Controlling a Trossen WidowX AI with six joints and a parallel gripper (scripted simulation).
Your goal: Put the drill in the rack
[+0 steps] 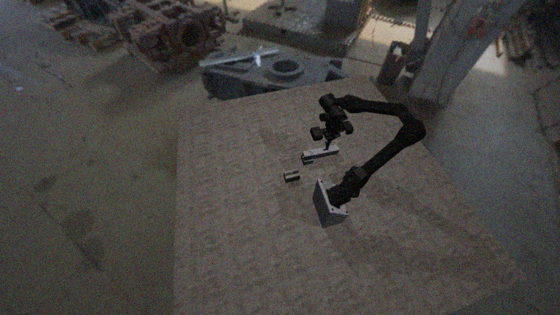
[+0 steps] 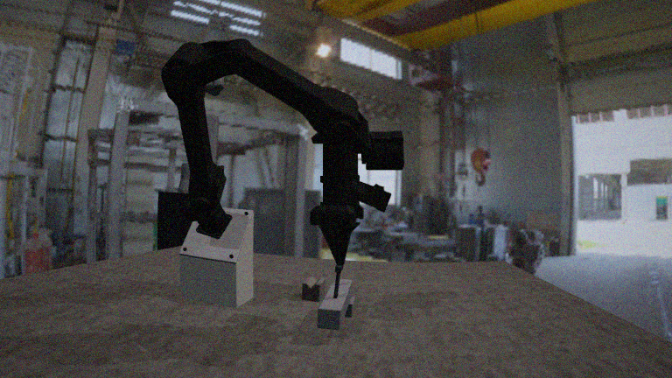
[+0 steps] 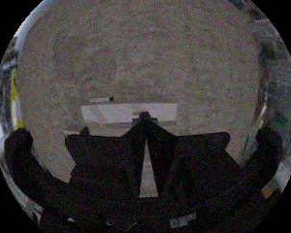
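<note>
The dark key is 3 cm below my gripper tip. Round my gripper tip: drill 7 cm below, 6 cm to the left, 2 cm behind; grey holder block 8 cm below, 4 cm to the left, 1 cm behind; grey rack 19 cm to the left, 11 cm behind, 10 cm below.
</note>
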